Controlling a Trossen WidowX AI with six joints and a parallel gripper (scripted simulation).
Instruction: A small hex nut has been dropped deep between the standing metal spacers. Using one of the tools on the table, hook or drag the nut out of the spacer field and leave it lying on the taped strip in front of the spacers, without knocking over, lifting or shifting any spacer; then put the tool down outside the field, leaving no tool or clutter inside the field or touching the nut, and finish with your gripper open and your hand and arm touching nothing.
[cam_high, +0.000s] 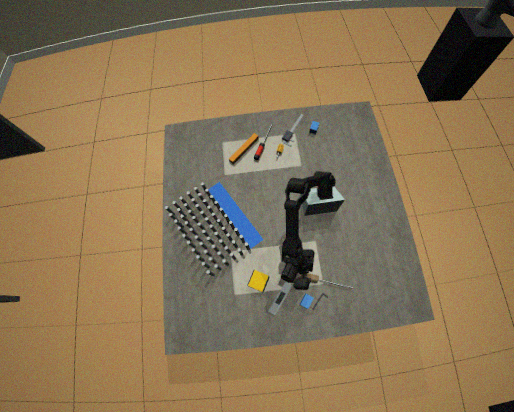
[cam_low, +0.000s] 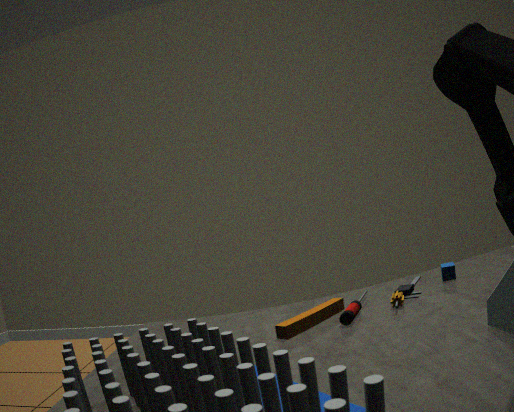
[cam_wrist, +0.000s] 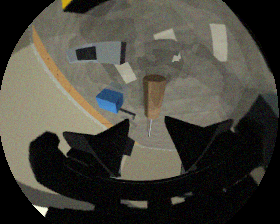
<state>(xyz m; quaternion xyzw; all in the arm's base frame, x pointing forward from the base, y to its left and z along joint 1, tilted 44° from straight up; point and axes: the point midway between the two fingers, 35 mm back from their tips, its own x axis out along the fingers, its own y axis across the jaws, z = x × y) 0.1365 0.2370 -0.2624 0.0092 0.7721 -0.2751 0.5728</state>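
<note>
The hook tool is 10 cm behind my gripper tip, 3 cm to the left of it and 5 cm below it. From my gripper tip the other things lie so: grey flat tool 15 cm ahead, 8 cm to the left, 5 cm below; then yellow block 24 cm ahead, 1 cm to the right, 5 cm below; then blue taped strip 34 cm ahead, 37 cm to the right, 7 cm below.
</note>
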